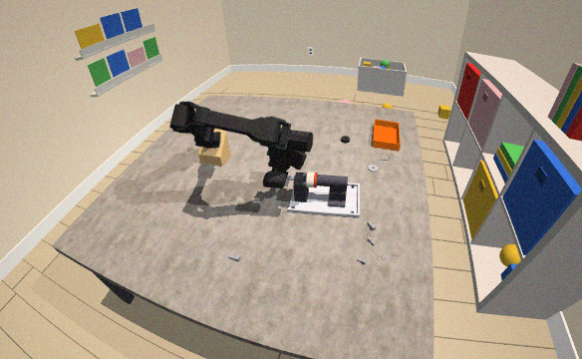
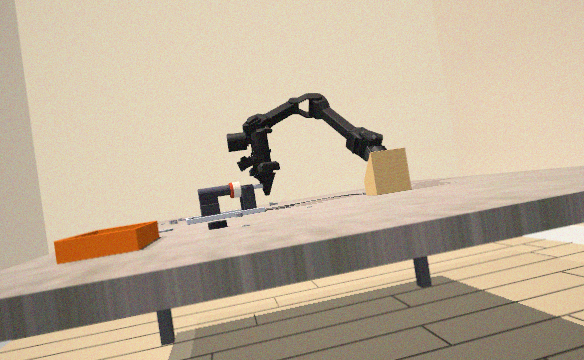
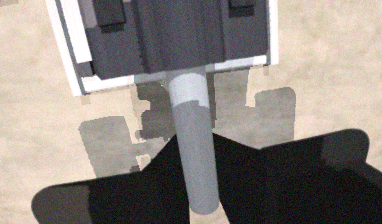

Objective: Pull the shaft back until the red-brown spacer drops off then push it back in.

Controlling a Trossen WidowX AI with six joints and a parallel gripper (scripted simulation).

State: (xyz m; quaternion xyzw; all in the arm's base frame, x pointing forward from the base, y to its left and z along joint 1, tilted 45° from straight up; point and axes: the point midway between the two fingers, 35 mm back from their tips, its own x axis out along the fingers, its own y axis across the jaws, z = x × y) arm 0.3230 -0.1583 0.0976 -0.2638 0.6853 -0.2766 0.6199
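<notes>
The shaft is 7 cm ahead of my gripper tip and 3 cm above it. Also, from my gripper tip: black disc 20 cm ahead, 38 cm to the left, 4 cm below; red-brown spacer 11 cm ahead, 3 cm above; orange tray 39 cm ahead, 44 cm to the left, 4 cm below.
</notes>
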